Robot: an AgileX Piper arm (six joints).
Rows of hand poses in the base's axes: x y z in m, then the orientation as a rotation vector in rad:
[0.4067, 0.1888, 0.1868, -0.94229, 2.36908, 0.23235]
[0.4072, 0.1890, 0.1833, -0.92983, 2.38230, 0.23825]
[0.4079, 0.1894, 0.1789, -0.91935, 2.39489, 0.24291]
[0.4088, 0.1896, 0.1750, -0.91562, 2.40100, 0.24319]
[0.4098, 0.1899, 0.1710, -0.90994, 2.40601, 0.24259]
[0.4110, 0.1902, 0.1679, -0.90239, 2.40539, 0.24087]
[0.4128, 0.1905, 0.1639, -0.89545, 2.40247, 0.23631]
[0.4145, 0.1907, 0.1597, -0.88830, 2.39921, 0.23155]
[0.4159, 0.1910, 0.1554, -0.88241, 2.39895, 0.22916]
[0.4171, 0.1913, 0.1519, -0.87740, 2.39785, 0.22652]
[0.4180, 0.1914, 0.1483, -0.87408, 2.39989, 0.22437]
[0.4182, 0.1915, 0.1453, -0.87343, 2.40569, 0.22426]
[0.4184, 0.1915, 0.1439, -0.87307, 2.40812, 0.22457]
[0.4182, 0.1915, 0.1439, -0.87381, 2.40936, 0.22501]
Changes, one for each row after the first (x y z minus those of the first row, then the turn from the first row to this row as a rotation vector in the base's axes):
[0.0005, 0.0002, -0.0035, 0.00333, 0.01119, -0.00988]
[0.0012, 0.0006, -0.0079, 0.00540, 0.02186, -0.01850]
[0.0021, 0.0008, -0.0118, 0.00471, 0.02666, -0.02218]
[0.0031, 0.0011, -0.0158, 0.00444, 0.02982, -0.02717]
[0.0043, 0.0014, -0.0189, 0.00595, 0.02727, -0.03262]
[0.0061, 0.0017, -0.0229, 0.00623, 0.02186, -0.03786]
[0.0078, 0.0019, -0.0271, 0.00656, 0.01605, -0.04324]
[0.0092, 0.0022, -0.0314, 0.00699, 0.01394, -0.04779]
[0.0104, 0.0025, -0.0349, 0.00725, 0.01118, -0.05164]
[0.0113, 0.0026, -0.0385, 0.00623, 0.01169, -0.05479]
[0.0115, 0.0027, -0.0415, 0.00441, 0.01671, -0.05633]
[0.0117, 0.0027, -0.0429, 0.00390, 0.01892, -0.05696]
[0.0115, 0.0027, -0.0429, 0.00353, 0.02031, -0.05657]

